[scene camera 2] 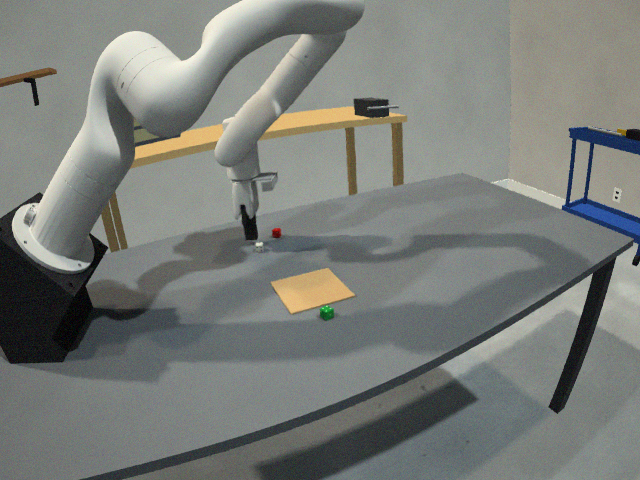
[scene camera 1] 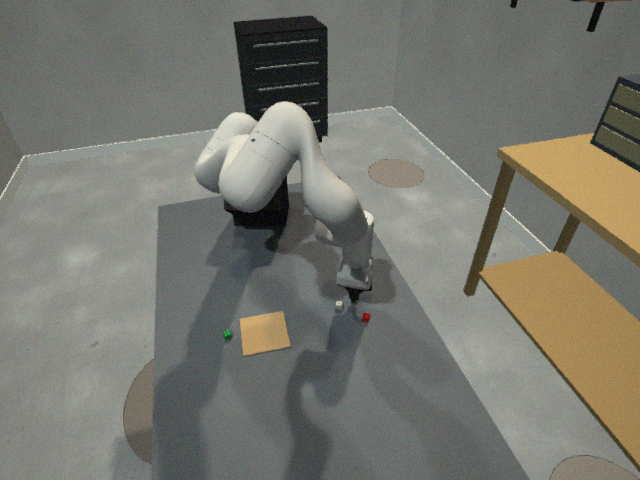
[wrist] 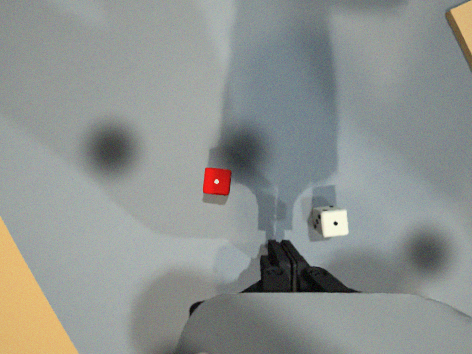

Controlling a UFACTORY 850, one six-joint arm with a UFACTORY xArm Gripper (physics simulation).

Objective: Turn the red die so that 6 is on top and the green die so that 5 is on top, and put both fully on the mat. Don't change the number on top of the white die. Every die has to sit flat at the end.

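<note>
The red die lies flat on the table with one pip on top. The white die lies flat near it, also with one pip on top. The green die lies on the table just beside the mat, off it; its top number is too small to tell. My gripper is shut and empty, low above the table, behind the red and white dice on the robot-base side, touching neither.
The grey table carries the dice and the mat. A wooden workbench stands beyond the table's edge on the red die's side. A black drawer cabinet stands behind the arm, and a blue cart is at the far right in scene camera 2.
</note>
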